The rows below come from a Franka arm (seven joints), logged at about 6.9 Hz.
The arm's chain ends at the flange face. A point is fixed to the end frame.
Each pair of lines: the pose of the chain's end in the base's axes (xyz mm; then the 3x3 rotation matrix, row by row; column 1 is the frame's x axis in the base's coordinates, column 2 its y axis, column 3 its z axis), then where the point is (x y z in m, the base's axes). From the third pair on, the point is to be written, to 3 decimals.
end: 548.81, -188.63, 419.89; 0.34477, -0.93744, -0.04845; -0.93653, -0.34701, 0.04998; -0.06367, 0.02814, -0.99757
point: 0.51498 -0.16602 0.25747
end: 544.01, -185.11, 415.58; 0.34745, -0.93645, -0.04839; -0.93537, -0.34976, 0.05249; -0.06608, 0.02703, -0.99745
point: 0.51014 -0.16216 0.25321
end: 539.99, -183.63, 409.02; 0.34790, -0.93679, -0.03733; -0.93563, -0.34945, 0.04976; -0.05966, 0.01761, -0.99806
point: 0.508 -0.161 0.246
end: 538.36, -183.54, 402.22; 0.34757, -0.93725, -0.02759; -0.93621, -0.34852, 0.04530; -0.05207, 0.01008, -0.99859
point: 0.508 -0.162 0.239
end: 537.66, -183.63, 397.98; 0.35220, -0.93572, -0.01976; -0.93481, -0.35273, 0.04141; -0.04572, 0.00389, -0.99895
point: 0.508 -0.163 0.234
